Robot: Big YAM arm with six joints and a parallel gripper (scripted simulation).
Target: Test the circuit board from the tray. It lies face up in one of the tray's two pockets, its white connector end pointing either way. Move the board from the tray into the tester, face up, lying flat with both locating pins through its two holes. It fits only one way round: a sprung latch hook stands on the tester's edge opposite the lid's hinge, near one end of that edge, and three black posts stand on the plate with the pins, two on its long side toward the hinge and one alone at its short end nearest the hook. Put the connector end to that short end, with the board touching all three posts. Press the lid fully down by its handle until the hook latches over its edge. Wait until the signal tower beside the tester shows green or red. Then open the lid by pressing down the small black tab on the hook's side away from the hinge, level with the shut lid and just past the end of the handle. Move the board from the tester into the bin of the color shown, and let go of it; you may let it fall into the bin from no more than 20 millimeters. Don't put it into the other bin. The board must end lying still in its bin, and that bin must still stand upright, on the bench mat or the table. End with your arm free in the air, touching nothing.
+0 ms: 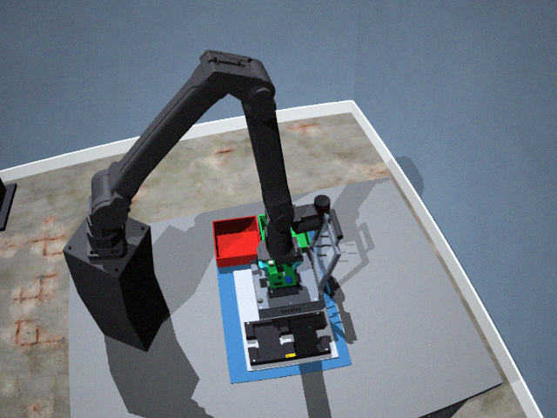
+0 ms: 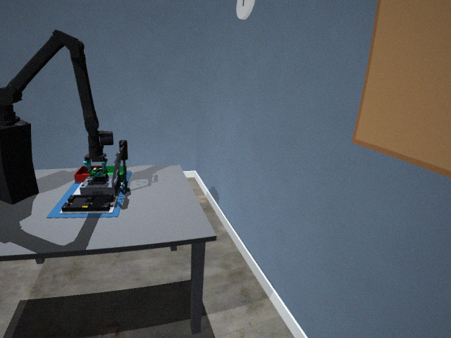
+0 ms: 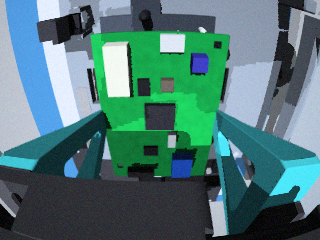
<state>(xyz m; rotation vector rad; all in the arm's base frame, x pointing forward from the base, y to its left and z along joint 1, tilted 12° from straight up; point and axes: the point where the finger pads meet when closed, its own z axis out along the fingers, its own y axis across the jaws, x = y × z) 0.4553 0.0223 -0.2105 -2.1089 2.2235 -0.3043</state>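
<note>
The black latch hook lies 6 cm to the left of my hand, 6 cm behind it and 2 cm below it. Round my hand: green circuit board right at my hand; clear lid 12 cm ahead, 7 cm above, 1 cm to the right; green bin 20 cm to the left, 10 cm below, 6 cm ahead.
</note>
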